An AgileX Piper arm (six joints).
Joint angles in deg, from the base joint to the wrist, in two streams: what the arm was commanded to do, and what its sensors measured. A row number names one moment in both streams.
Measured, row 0:
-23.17, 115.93, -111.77, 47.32, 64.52, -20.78
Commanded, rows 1 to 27:
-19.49, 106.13, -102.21, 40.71, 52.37, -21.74
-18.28, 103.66, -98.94, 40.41, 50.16, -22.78
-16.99, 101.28, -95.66, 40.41, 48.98, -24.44
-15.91, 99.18, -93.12, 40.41, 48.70, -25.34
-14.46, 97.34, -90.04, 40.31, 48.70, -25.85
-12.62, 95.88, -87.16, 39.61, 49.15, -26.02
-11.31, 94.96, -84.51, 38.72, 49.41, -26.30
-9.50, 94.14, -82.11, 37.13, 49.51, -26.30
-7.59, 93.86, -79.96, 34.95, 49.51, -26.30
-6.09, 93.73, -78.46, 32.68, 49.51, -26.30
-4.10, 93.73, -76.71, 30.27, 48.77, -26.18
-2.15, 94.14, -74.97, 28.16, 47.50, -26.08
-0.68, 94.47, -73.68, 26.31, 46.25, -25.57
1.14, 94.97, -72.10, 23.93, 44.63, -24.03
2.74, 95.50, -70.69, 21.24, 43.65, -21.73
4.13, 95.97, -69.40, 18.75, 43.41, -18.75
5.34, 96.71, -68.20, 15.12, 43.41, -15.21
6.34, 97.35, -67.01, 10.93, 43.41, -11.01
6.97, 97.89, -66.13, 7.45, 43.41, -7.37
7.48, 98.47, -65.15, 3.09, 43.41, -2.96
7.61, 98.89, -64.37, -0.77, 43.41, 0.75
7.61, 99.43, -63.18, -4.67, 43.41, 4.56
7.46, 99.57, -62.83, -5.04, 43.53, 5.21
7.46, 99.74, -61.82, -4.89, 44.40, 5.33
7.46, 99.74, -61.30, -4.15, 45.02, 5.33
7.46, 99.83, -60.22, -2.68, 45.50, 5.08
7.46, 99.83, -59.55, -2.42, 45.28, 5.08
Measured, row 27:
7.53, 99.71, -61.59, -3.52, 44.74, 4.46
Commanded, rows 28 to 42:
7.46, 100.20, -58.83, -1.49, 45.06, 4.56
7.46, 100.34, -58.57, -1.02, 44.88, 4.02
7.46, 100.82, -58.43, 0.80, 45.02, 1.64
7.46, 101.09, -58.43, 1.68, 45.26, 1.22
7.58, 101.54, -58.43, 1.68, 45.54, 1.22
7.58, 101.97, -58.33, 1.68, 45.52, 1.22
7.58, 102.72, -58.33, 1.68, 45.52, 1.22
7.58, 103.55, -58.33, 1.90, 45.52, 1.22
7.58, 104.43, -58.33, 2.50, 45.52, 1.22
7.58, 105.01, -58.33, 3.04, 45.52, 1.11
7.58, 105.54, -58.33, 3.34, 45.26, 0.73
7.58, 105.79, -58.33, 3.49, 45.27, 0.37
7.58, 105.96, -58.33, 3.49, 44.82, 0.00
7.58, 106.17, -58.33, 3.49, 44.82, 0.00
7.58, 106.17, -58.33, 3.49, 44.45, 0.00
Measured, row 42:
7.53, 105.67, -58.54, 3.30, 45.32, 1.09
